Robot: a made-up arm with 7 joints.
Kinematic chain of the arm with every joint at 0, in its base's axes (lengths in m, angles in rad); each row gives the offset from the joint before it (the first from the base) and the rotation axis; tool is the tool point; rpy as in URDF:
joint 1: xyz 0 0 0 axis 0.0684 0.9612 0.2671
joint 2: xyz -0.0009 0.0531 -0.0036 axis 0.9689 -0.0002 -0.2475
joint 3: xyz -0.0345 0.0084 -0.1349 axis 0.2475 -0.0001 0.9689
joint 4: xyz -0.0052 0 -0.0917 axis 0.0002 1 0
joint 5: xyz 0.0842 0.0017 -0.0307 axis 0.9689 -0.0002 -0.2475
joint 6: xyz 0.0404 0 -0.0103 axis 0.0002 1 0
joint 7: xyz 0.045 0 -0.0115 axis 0.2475 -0.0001 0.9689
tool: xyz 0 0 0 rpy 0 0.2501 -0.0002
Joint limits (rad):
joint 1: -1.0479..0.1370
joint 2: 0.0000..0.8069
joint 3: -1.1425..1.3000
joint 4: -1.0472..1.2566
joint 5: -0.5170..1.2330
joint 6: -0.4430..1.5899
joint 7: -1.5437..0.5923
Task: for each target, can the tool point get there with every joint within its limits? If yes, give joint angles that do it. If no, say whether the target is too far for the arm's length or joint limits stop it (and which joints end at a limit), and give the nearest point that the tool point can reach.
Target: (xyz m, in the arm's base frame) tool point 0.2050 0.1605 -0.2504
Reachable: yes | joints -0.3098 0.6334 -0.3279 0.1674 0.1446 0.2723 -1.0337
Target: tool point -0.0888 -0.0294 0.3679
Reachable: no: joint limits stop it (at a limit: joint 1, joint 2, joint 4) | nearest point 0.0997 0.1389 0.0677 | short by 0.392 m
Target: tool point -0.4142 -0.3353 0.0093
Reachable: no: too far | nearest point -0.0198 -0.0793 -0.1694 | short by 0.503 m
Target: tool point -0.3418 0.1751 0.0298
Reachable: no: joint limits stop it (at a limit: joint 1, joint 3, joint 4, joint 5, joint 6) | nearest point -0.0615 0.1959 -0.0900 | short by 0.306 m
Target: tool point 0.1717 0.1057 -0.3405
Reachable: yes | joints -0.4418 0.3477 -0.8670 0.7970 1.0348 0.9309 -0.4153
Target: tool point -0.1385 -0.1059 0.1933
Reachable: no: joint limits stop it (at a limit: joint 1, joint 2, joint 3, joint 4) | nearest point 0.0739 -0.0533 -0.0316 | short by 0.314 m
